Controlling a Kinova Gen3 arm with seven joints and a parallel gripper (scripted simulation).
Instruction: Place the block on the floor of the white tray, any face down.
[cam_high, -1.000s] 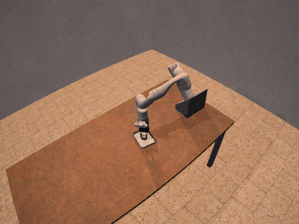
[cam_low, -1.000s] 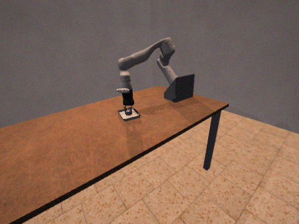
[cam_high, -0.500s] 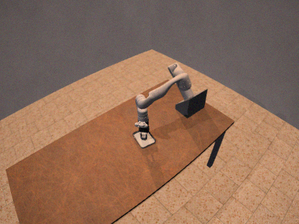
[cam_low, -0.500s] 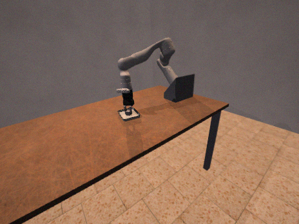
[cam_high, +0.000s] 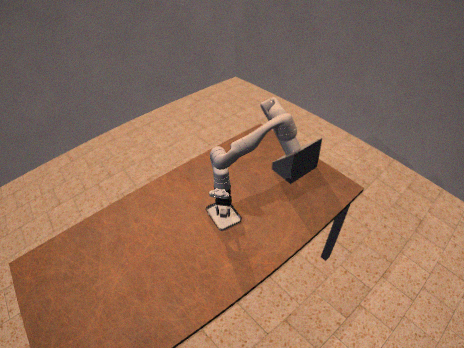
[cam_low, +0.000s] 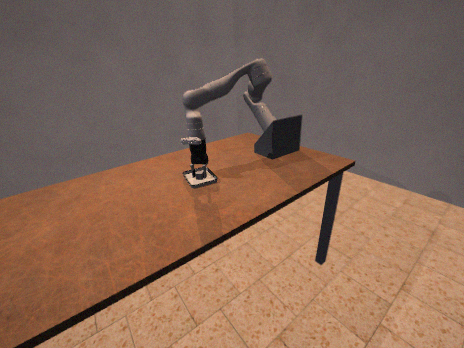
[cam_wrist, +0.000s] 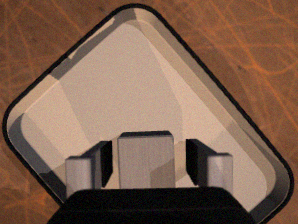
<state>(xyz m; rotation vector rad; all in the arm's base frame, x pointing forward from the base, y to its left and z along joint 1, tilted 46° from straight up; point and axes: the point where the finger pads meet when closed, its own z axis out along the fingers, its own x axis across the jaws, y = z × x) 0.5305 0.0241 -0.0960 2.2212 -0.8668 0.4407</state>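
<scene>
Now: hand 1 cm above the grey block. Round my hand: white tray (1 cm below).
</scene>
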